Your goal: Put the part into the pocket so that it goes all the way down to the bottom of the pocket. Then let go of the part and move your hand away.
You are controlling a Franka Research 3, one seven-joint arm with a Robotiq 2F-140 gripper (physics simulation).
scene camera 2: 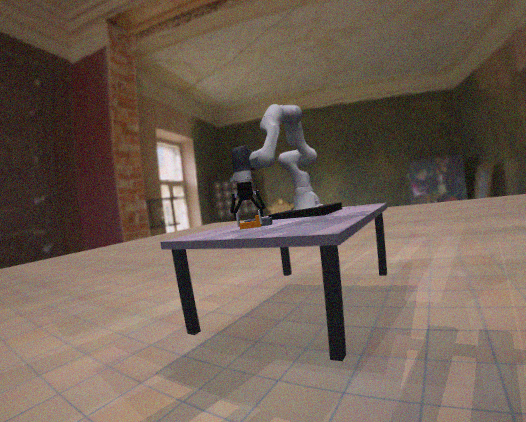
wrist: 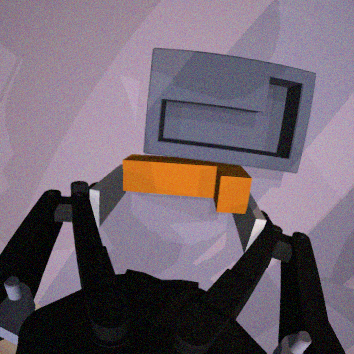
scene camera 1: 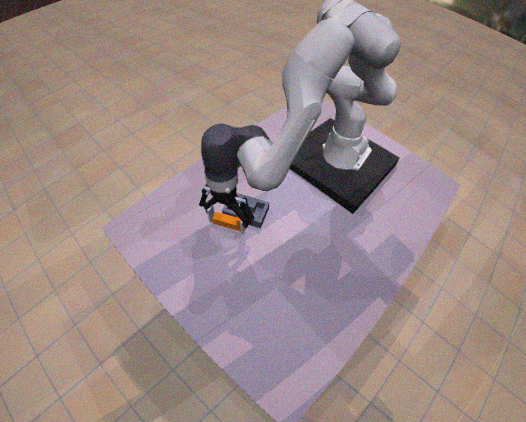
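Observation:
The orange L-shaped part (scene camera 1: 225, 220) (scene camera 2: 247, 225) (wrist: 170, 179) lies lengthwise between the fingers; its short leg is at the right end in the wrist view and points toward the hand. My gripper (scene camera 1: 227, 222) (scene camera 2: 249, 221) (wrist: 180, 188) is shut on the part, with a finger pad at each end. The part is beside the grey block (scene camera 1: 259, 220) (scene camera 2: 267, 220) (wrist: 205, 70), outside its pocket (wrist: 220, 126). The pocket is L-shaped, with its short leg at the right pointing away from the hand. Whether the part touches the table is unclear.
The purple table (scene camera 1: 280, 320) (scene camera 2: 250, 242) carries the block. The arm's black base plate (scene camera 1: 345, 192) (scene camera 2: 327, 208) stands farther back, to the right of the block in scene camera 1. The arm reaches over from there.

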